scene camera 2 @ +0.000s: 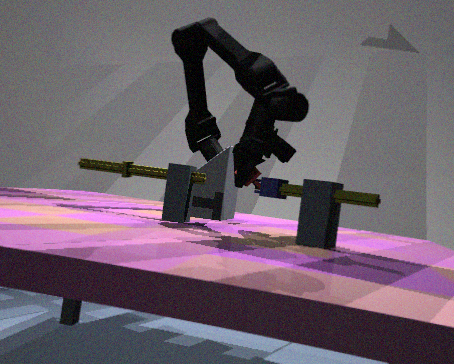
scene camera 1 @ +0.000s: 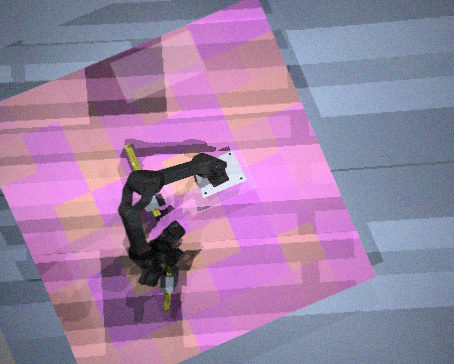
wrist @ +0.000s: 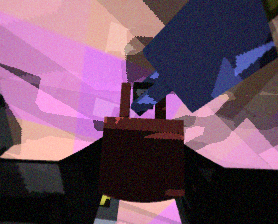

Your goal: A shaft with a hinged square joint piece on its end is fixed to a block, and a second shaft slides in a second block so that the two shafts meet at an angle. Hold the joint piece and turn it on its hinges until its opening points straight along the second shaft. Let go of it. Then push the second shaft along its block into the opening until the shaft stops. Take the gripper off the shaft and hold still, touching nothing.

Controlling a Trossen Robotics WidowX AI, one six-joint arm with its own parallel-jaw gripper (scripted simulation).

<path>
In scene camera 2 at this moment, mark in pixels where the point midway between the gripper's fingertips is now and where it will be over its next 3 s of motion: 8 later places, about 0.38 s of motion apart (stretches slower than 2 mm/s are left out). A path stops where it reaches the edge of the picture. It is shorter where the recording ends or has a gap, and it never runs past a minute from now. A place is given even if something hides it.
My gripper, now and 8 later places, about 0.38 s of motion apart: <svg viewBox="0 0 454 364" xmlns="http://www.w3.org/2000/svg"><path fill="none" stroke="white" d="M238 187L237 190L239 193L240 195L239 195L237 187L236 183L237 176L239 162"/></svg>
</path>
